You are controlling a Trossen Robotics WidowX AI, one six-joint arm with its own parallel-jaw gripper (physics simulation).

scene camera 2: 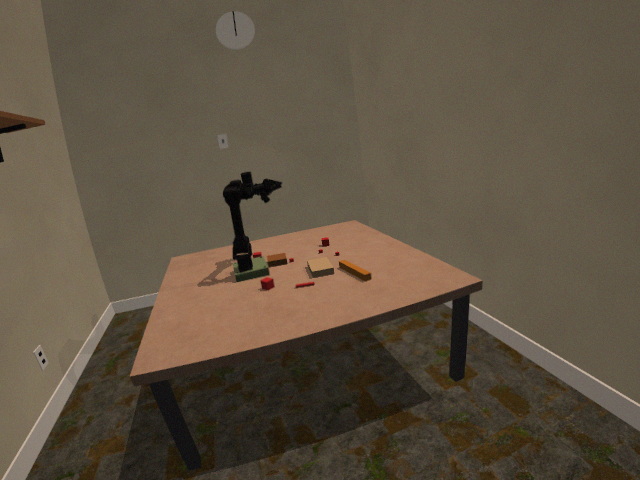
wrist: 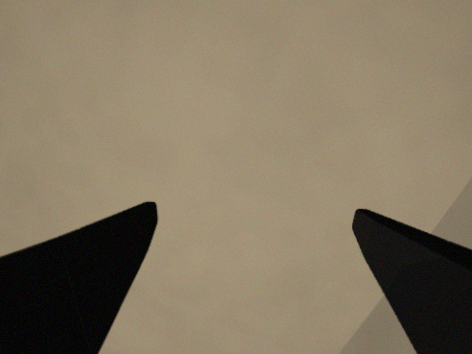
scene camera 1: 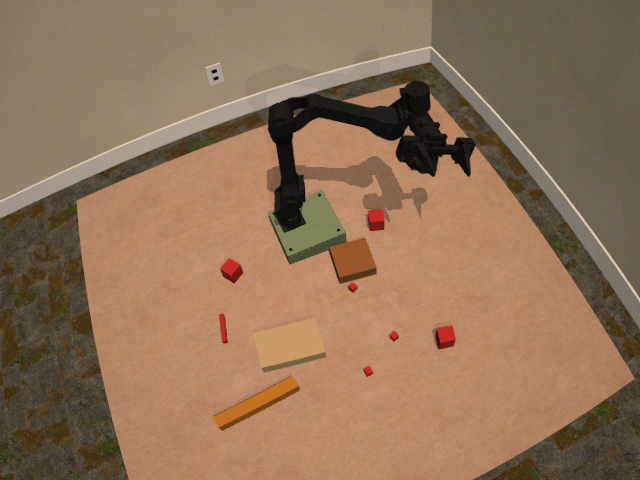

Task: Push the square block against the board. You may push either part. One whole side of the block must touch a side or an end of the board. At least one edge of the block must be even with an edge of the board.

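Frame: origin at the arm's base, x ahead, y left, z up, level; centimetres.
Seen in the pictures: gripper, fingertip midpoint: (scene camera 2: 281, 184) (wrist: 255, 215) (scene camera 1: 452, 175); arm's base, link origin: (scene camera 2: 245, 268) (scene camera 1: 290, 219).
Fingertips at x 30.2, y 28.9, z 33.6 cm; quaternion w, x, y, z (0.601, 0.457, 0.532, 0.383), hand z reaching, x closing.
Note:
Offsets run from my fingertips to a thing's middle.
The square brown block @(dy -18.9, dx -12.5, dz -36.2 cm) (scene camera 1: 353, 258) (scene camera 2: 276, 259) lies flat close beside the robot's green base; whether they touch I cannot tell. The pale tan rectangular board @(dy -43.1, dx +3.2, dz -36.2 cm) (scene camera 1: 289, 342) (scene camera 2: 320, 266) lies flat, apart from the block, with a stretch of table between them. A small red cube @(dy -22.2, dx -5.5, dz -36.9 cm) (scene camera 1: 352, 287) (scene camera 2: 291, 259) lies close to the block, on the side toward the board. My gripper (scene camera 1: 451, 174) (scene camera 2: 273, 192) (wrist: 255, 215) is open and empty, high above the table and away from both parts. The wrist view shows wall between the fingers; block and board do not show there.
An orange bar @(dy -56.3, dx +14.8, dz -36.2 cm) (scene camera 1: 256, 403) (scene camera 2: 354, 270) lies beyond the board. A red stick @(dy -56.7, dx -8.5, dz -37.0 cm) (scene camera 1: 223, 328) (scene camera 2: 305, 284) lies beside it. Larger red cubes @(dy -49.0, dx -23.3, dz -35.7 cm) (scene camera 1: 231, 270) @(dy -7.7, dx -21.3, dz -35.7 cm) (scene camera 1: 375, 219) @(dy -8.2, dx +18.6, dz -35.7 cm) (scene camera 1: 445, 336) and small ones @(dy -19.0, dx +11.8, dz -36.9 cm) (scene camera 1: 394, 335) @(dy -28.7, dx +17.6, dz -36.9 cm) (scene camera 1: 368, 370) are scattered about. The green base (scene camera 1: 315, 227) (scene camera 2: 251, 270) carries my arm.

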